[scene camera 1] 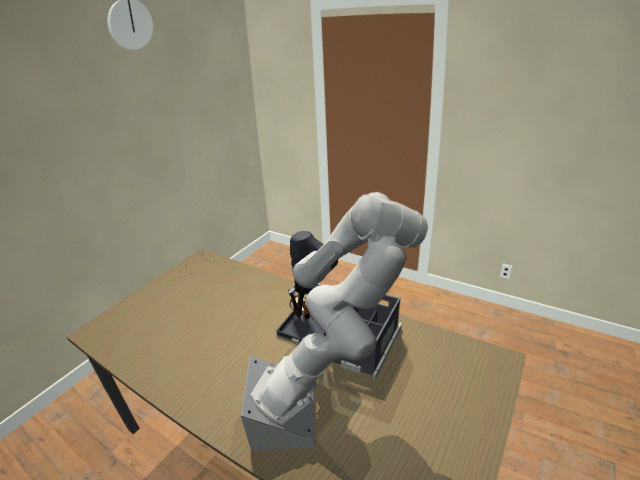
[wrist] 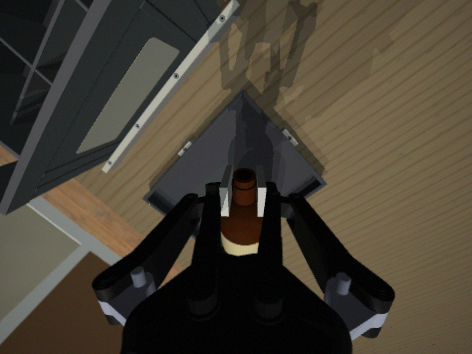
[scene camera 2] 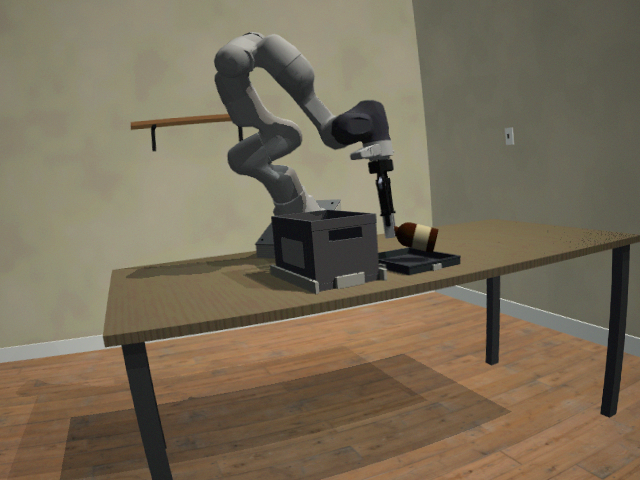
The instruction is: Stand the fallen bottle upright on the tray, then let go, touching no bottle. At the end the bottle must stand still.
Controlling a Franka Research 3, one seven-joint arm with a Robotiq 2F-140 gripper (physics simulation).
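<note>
The brown bottle with a cream label (scene camera 1: 306,308) (scene camera 2: 407,235) (wrist: 241,227) is tilted close to lying, its neck toward the gripper and its base slightly lower, in scene camera 2. It is over the dark square tray (scene camera 1: 283,333) (scene camera 2: 413,269) (wrist: 210,137); whether its base touches the tray cannot be told. My gripper (scene camera 1: 298,311) (scene camera 2: 390,230) (wrist: 244,176) points down and is shut on the bottle's neck, with one pale fingertip pad on each side in the wrist view. The base is hidden behind the gripper there.
A dark crate with inner dividers (scene camera 1: 386,341) (scene camera 2: 346,258) (wrist: 112,65) stands close beside the tray, taller than it. Pale strips (scene camera 2: 350,280) (wrist: 156,101) edge the crate's foot. Small pale clips (scene camera 2: 437,266) (wrist: 290,137) sit at the tray's sides.
</note>
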